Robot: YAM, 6 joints.
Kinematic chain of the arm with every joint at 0, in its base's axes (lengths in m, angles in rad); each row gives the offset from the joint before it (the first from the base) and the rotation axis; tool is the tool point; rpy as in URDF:
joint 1: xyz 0 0 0.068 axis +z
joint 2: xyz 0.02 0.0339 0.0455 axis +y
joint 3: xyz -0.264 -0.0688 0 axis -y
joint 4: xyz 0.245 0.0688 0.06 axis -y
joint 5: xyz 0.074 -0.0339 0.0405 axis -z
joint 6: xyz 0.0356 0 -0.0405 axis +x
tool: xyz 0 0 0 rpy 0 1.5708 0
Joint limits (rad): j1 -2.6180..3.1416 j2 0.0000..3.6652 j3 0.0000..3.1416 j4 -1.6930..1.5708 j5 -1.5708..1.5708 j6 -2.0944..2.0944
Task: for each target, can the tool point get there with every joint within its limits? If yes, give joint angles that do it. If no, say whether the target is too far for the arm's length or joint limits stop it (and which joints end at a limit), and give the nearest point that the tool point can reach.
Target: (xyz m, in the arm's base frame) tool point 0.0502 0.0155 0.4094
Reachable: yes | joints -0.2102 0.3161 0.7859 0.0545 -0.8032 -0.2694
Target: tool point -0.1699 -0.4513 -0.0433
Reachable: yes | joints -2.0014 2.8262 1.9245 -0.5386 -1.2726 -0.2882
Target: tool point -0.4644 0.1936 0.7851
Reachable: no: too far | nearest point -0.3558 0.1483 0.6215 | short by 0.201 m
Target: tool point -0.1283 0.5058 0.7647
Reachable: no: too far | nearest point -0.0988 0.3897 0.6092 | short by 0.196 m
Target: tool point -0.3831 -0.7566 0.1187
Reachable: no: too far | nearest point -0.2917 -0.5762 0.1174 | short by 0.202 m
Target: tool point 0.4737 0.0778 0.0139
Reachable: yes | joints 0.1892 2.5201 1.3510 0.6708 0.3630 -1.6778
